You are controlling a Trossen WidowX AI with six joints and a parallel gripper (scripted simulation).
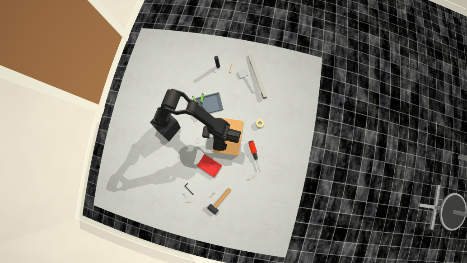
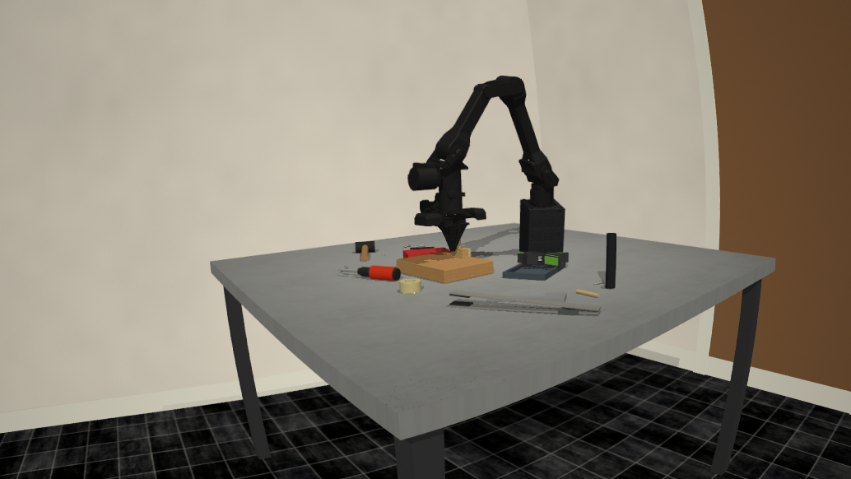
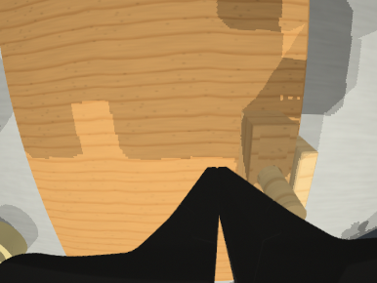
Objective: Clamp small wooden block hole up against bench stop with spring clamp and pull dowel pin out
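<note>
My hand is 3 cm above the dowel pin, 2 cm past it and 1 cm to the left of it. Also, from my hand: small wooden block (4 cm below, 2 cm behind, 1 cm to the right); then wooden board (7 cm below, 3 cm ahead, 1 cm to the left); then wooden stop (4 cm below, 4 cm behind).
</note>
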